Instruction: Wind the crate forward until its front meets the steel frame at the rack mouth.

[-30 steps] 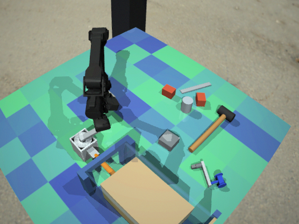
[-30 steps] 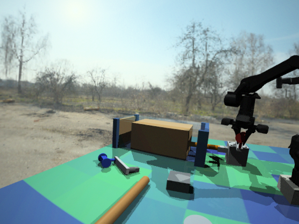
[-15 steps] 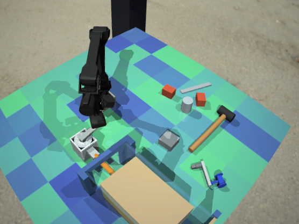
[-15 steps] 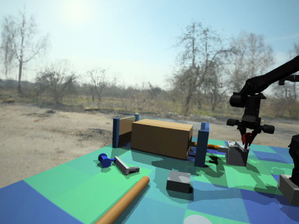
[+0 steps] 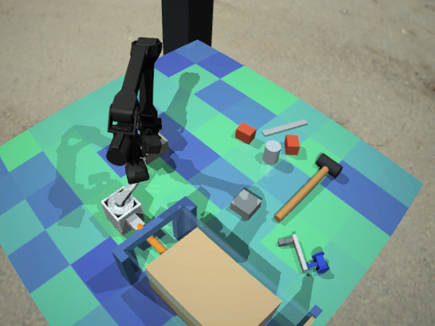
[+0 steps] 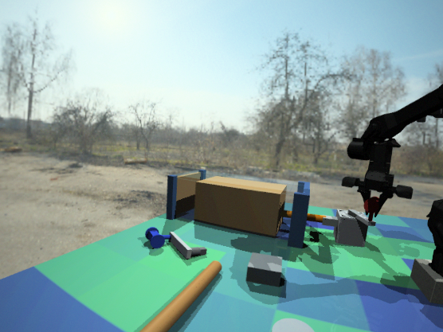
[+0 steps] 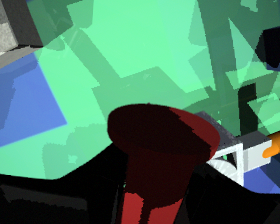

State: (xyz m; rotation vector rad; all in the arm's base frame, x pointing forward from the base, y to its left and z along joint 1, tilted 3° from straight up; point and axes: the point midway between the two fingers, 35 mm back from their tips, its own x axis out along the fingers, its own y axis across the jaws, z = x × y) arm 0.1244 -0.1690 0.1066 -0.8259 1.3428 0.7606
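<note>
My gripper tip is 1 cm short of the red-knobbed crank, 4 cm to the left of it and 1 cm above it. Also, from my gripper tip: grey winch 1 cm ahead, 10 cm to the right, 8 cm below; red knob 2 cm above; blue frame 18 cm ahead, 11 cm to the right, 1 cm below.
</note>
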